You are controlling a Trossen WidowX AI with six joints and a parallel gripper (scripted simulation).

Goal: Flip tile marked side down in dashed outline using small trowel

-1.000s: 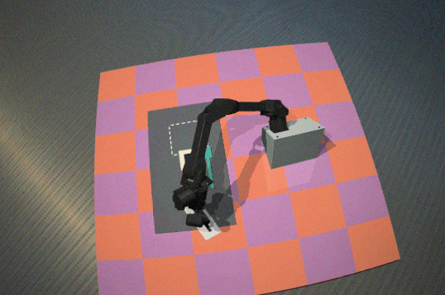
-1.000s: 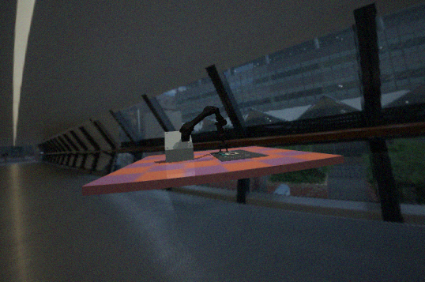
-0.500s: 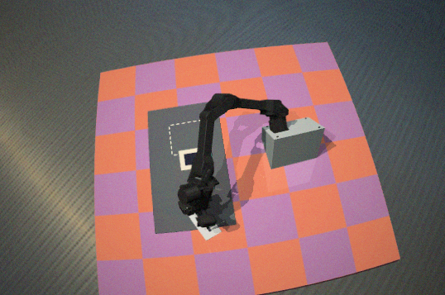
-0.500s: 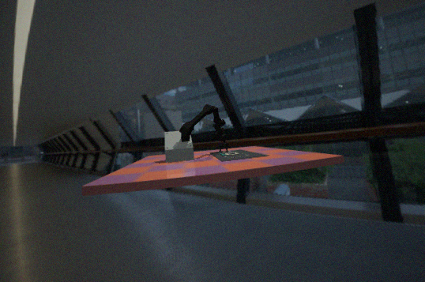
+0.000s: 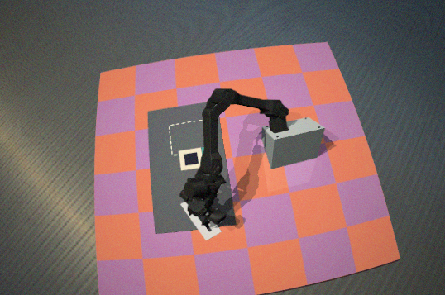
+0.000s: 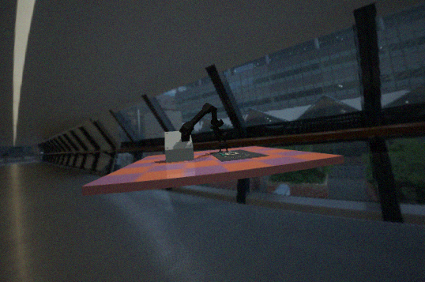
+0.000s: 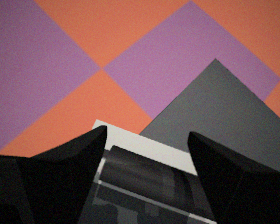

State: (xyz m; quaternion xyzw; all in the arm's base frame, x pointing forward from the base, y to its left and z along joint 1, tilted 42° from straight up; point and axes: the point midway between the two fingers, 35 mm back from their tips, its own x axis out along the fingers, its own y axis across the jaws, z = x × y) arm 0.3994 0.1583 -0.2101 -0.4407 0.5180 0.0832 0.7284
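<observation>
Now: the dark mat 20 mm behind my gripper tip, 320 mm to the right of it and 120 mm below it. Round my gripper tip: cream tile (40 mm behind, 330 mm to the right, 90 mm below); then green trowel (110 mm behind, 290 mm to the right, 100 mm below).
</observation>
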